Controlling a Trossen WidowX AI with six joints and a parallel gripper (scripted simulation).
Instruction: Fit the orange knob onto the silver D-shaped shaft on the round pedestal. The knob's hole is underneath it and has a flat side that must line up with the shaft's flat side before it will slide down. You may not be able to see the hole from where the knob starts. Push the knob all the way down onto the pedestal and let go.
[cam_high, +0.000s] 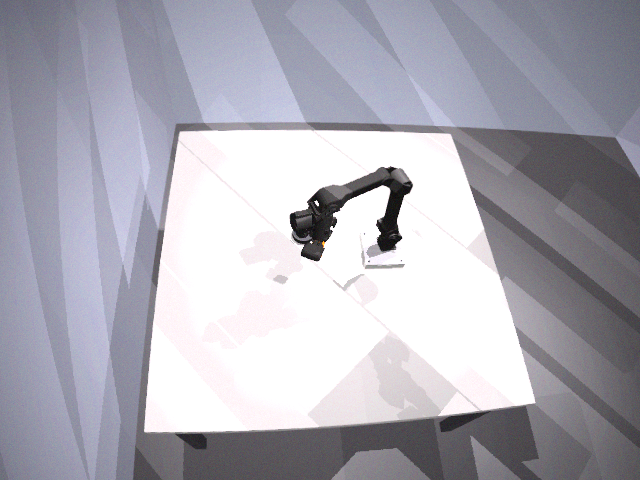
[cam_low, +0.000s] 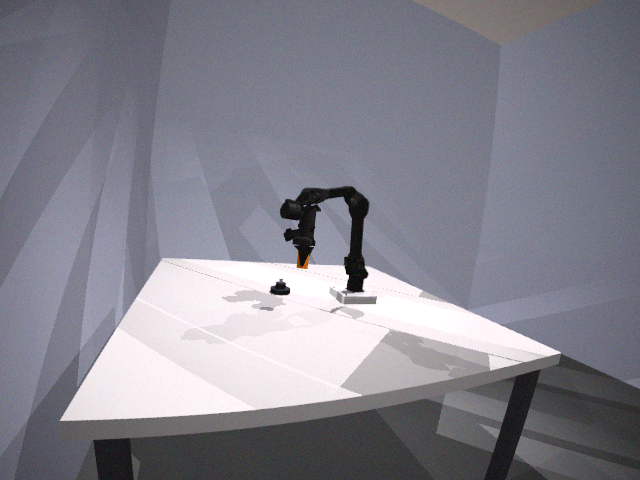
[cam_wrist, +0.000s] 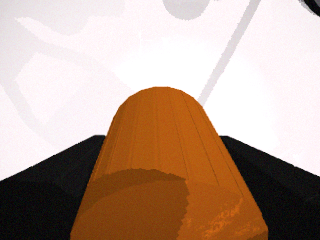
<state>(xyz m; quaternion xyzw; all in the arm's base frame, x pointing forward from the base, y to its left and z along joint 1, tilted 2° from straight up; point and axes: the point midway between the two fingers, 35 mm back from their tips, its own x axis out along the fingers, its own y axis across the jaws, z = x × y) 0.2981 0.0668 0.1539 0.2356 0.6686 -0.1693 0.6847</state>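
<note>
The orange knob is 30 mm above my gripper tip. The rest, counted from my gripper tip: pedestal 180 mm to the right, 130 mm below.
</note>
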